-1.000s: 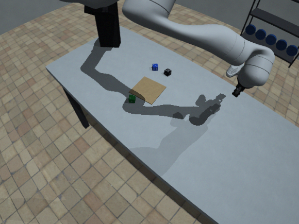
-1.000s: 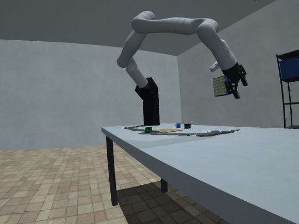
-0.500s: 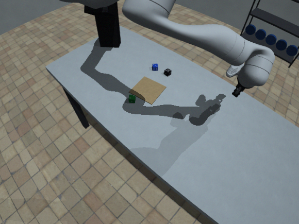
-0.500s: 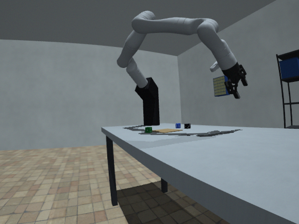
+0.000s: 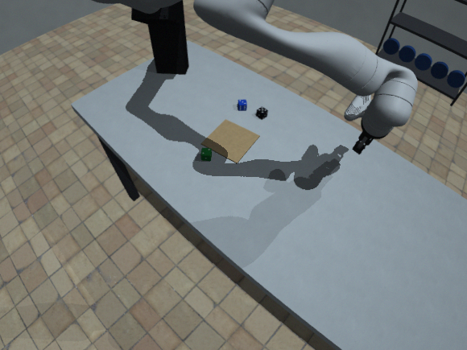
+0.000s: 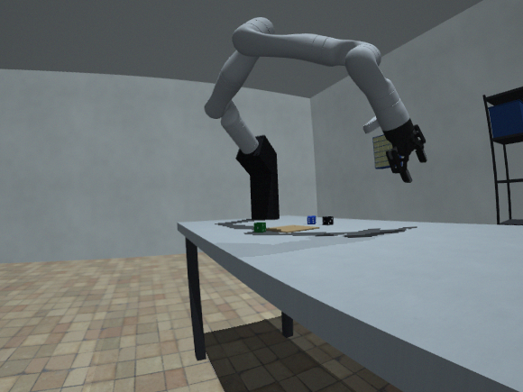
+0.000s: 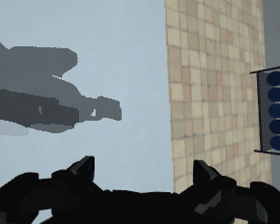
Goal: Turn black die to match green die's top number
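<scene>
My gripper is now 400 mm past the tan mat, 160 mm above it and 60 mm to the left of it. Also, from my hand: blue die (430 mm behind, 150 mm below, 100 mm to the left); then green die (440 mm behind, 160 mm to the right, 150 mm below); then black die (350 mm behind, 150 mm below, 90 mm to the left).
</scene>
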